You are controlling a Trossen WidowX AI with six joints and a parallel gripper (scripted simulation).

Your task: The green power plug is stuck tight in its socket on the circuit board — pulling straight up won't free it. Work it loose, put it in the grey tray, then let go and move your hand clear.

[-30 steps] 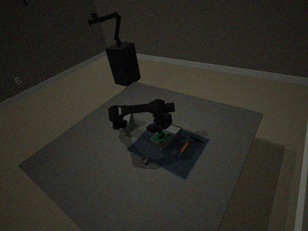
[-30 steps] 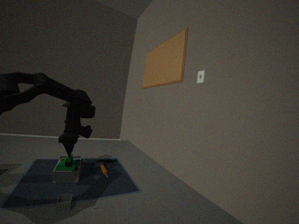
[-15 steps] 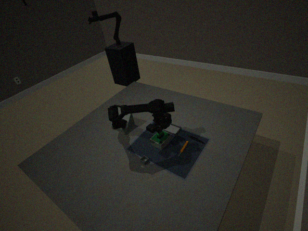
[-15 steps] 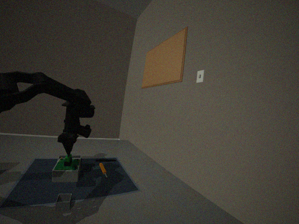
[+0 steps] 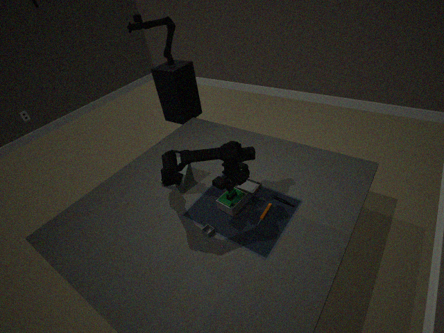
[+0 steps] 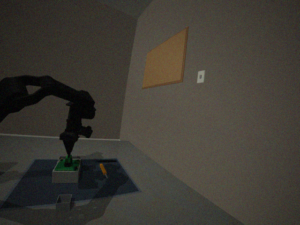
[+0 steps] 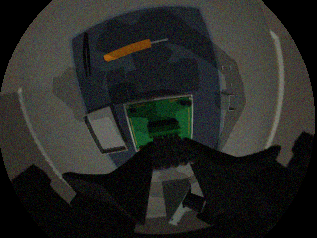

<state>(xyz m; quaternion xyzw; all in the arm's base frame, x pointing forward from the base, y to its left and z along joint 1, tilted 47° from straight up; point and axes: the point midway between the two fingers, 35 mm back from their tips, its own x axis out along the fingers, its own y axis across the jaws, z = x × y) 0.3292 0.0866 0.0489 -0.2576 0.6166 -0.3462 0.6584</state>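
Right now the green power plug is 2 cm below my gripper tip. Also, from my gripper tip: blue mat 11 cm below, 5 cm ahead.
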